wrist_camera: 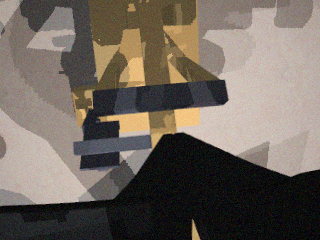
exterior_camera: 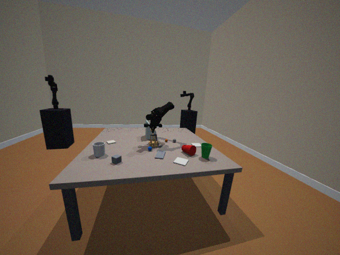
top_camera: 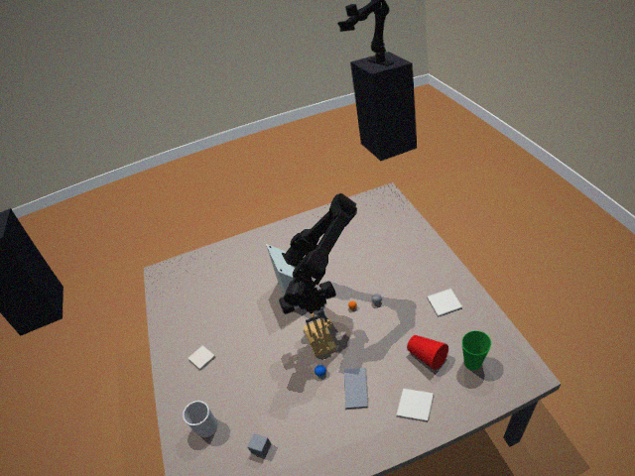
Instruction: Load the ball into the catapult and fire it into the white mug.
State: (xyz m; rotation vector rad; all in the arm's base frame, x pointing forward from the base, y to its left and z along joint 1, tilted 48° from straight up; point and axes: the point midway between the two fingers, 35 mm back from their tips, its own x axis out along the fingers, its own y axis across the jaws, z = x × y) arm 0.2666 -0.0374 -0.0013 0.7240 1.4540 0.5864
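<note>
Right now the wooden catapult is 5 cm below my gripper tip and 2 cm to the left of it. Round my gripper tip: blue ball 17 cm ahead, 10 cm below, 6 cm to the right; then orange ball 17 cm to the left, 11 cm below, 4 cm behind; then grey ball 26 cm to the left, 10 cm below, 2 cm behind.
</note>
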